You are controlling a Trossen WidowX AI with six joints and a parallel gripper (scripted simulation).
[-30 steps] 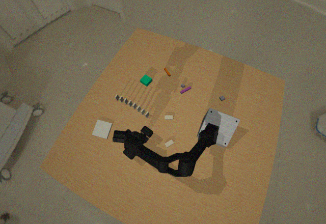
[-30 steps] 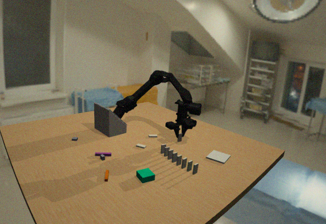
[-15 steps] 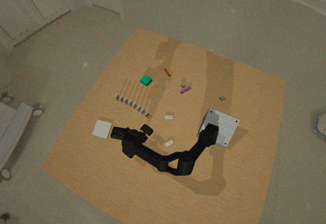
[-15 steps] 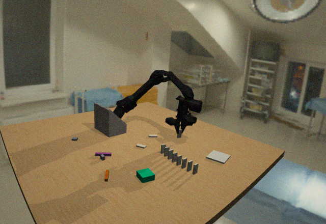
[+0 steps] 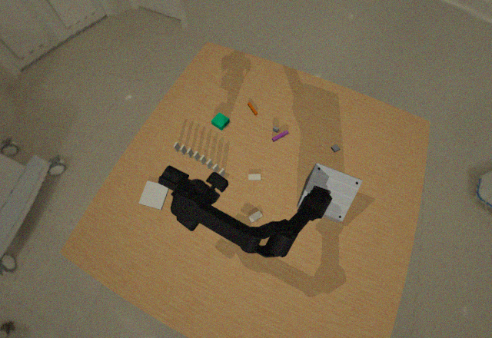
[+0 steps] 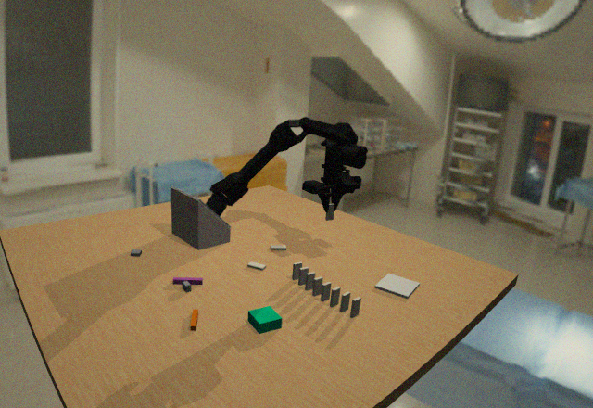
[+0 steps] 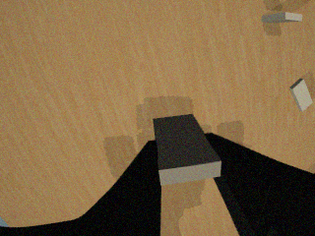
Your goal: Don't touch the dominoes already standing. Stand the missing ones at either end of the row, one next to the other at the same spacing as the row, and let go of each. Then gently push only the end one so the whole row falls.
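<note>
The purple bar is 44 cm to the right of my gripper tip, 16 cm below it and 13 cm behind it. Also, from my gripper tip: orange bar: 53 cm to the right, 16 cm below, 4 cm ahead; then flat white tile: 26 cm ahead, 16 cm below, 2 cm to the left; then green block: 40 cm to the right, 15 cm below, 15 cm ahead.
</note>
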